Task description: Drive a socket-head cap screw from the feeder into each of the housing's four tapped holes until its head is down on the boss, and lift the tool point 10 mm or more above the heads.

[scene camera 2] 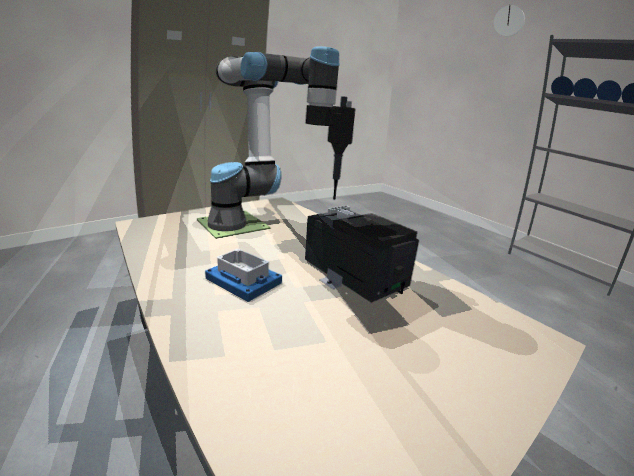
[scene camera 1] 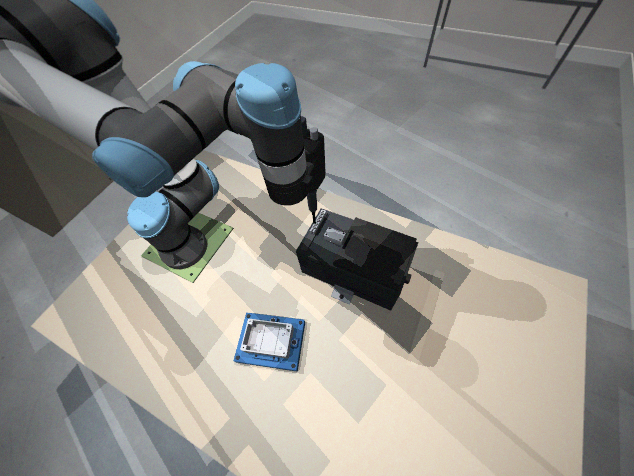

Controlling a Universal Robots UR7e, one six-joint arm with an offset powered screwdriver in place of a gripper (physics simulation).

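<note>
My screwdriver (scene camera 1: 314, 221) (scene camera 2: 334, 198) points down, its tip a little above the screw strip (scene camera 1: 319, 220) (scene camera 2: 340, 210) on the feeder's near-arm end; a small gap shows in scene camera 2. It has no fingers, and whether a screw sits on the bit is too small to tell. The black feeder (scene camera 1: 361, 279) (scene camera 2: 353, 256) stands on the table, right of the housing. The light grey open-topped housing (scene camera 1: 267, 339) (scene camera 2: 250, 273) sits on the blue fixture (scene camera 1: 261, 361) (scene camera 2: 230, 284). The tip is well away from the housing. Its corner holes are too small to judge for screws.
The arm's base stands on a green plate (scene camera 1: 217, 240) (scene camera 2: 256, 226) at the table's back left. A small bracket (scene camera 1: 342, 294) (scene camera 2: 332, 279) sticks out at the feeder's side. A cabinet (scene camera 1: 51, 189) (scene camera 2: 199, 138) and a shelf rack (scene camera 1: 486, 66) (scene camera 2: 594, 48) stand beyond the table.
</note>
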